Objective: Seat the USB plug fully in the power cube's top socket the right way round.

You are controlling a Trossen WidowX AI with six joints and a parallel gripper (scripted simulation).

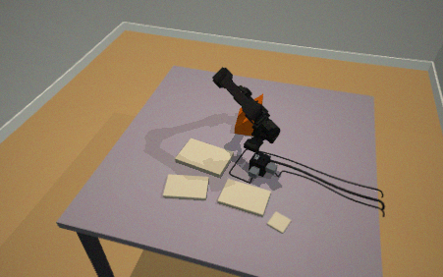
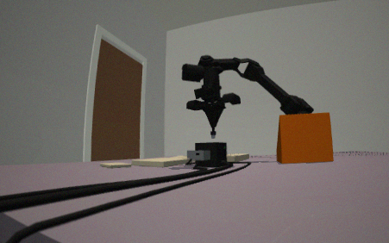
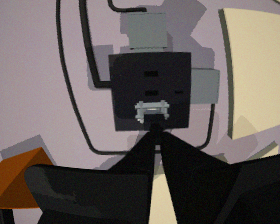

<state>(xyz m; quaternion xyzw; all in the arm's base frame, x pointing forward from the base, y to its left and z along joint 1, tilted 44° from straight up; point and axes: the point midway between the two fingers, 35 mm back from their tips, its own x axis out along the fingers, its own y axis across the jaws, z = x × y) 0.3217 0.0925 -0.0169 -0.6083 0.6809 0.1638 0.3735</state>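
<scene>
Now: gripper tip 20 mm above the USB plug. Round my gripper tip: cream tile (290 mm ahead, 150 mm to the left, 120 mm below).
</scene>
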